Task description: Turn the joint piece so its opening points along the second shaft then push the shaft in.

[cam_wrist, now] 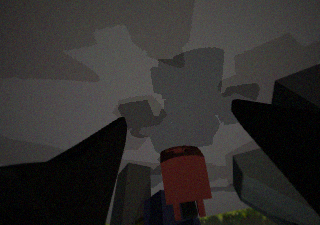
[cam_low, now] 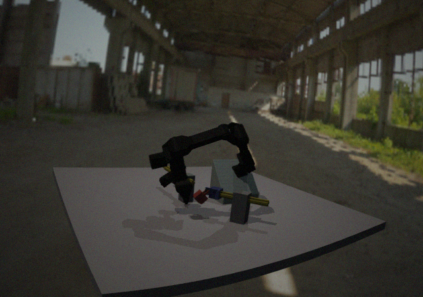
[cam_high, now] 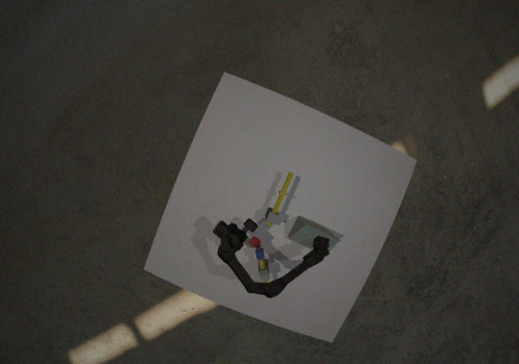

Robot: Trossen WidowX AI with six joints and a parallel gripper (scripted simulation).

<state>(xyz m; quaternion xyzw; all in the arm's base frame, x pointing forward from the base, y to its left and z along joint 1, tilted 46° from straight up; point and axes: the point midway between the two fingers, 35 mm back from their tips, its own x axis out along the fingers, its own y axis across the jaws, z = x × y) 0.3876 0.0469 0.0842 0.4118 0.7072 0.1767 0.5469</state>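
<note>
Right now my gripper tip is 6 cm past the red joint piece, 3 cm to the right of it and 2 cm below it.
</note>
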